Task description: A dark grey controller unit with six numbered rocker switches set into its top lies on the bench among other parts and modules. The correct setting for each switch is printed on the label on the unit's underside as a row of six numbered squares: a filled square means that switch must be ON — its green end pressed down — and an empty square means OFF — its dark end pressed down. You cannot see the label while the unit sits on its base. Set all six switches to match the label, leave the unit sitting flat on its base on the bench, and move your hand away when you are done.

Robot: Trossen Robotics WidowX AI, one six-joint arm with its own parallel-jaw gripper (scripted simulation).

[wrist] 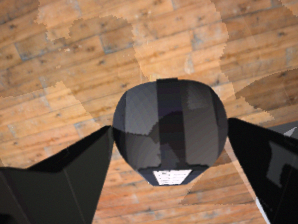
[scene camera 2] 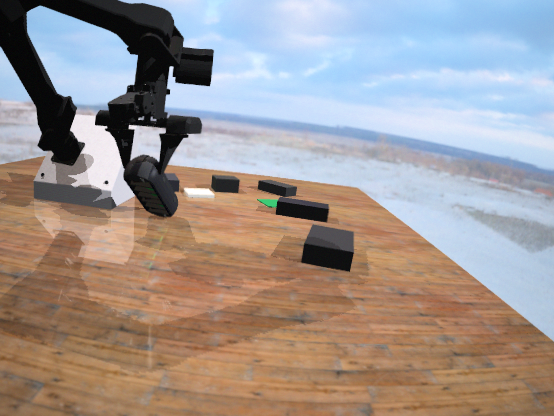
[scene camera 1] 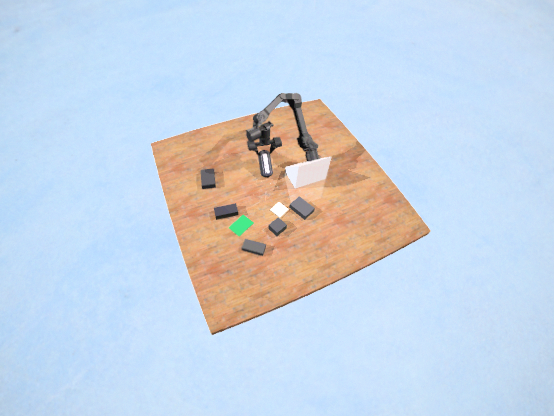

Labels:
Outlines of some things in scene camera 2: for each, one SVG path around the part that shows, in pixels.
The gripper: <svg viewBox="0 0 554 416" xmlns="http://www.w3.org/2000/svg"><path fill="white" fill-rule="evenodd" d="M135 79L134 84L127 87L125 94L107 103L109 110L99 110L95 117L95 125L106 126L105 131L108 131L114 137L124 169L131 160L134 129L129 129L129 125L164 128L166 133L159 133L161 150L158 174L162 174L165 172L171 156L183 138L188 138L187 134L202 133L202 122L198 117L170 115L167 118L168 112L164 111L166 95L170 95L170 89L167 88L168 82L153 79Z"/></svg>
A dark block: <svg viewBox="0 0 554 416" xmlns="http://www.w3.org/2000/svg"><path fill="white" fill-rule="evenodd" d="M313 224L304 243L301 262L350 272L354 254L354 232Z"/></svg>

